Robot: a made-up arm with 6 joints.
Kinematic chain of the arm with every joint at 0, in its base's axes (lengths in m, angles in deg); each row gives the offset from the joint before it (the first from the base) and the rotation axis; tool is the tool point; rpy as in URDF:
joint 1: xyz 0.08 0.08 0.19 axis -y
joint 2: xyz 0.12 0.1 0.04 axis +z
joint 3: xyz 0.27 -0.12 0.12 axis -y
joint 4: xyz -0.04 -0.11 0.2 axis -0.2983 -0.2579 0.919
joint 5: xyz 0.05 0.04 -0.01 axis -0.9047 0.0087 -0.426
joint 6: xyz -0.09 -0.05 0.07 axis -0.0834 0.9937 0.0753
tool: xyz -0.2 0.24 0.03 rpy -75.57 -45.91 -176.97
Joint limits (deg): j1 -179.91..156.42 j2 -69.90..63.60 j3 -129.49..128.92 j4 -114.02..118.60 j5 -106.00..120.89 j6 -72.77..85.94
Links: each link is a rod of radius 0.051 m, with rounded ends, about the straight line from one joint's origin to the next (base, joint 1, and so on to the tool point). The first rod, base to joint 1, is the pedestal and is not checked.
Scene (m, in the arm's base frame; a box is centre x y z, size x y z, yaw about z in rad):
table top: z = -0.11
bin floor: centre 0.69 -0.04 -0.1 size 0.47 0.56 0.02 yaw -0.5
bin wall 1: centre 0.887 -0.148 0 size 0.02 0.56 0.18 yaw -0.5
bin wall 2: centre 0.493 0.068 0 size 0.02 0.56 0.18 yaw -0.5
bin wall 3: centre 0.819 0.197 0 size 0.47 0.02 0.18 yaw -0.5
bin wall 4: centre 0.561 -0.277 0 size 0.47 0.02 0.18 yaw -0.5
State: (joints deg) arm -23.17 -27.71 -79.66 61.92 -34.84 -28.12
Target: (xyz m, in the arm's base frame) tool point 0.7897 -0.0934 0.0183
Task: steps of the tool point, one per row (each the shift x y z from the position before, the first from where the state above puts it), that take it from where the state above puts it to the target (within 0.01 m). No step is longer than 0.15 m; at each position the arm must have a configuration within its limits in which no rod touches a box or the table.
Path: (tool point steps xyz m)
1: 0.0764 -0.0505 -0.0677
2: 0.0826 0.0128 -0.0785
3: 0.0649 0.0705 -0.0702
4: 0.0257 0.1070 -0.0515
5: -0.0246 0.1149 -0.0298
6: 0.0077 0.0002 -0.1038
7: -0.0077 -0.0001 -0.1048

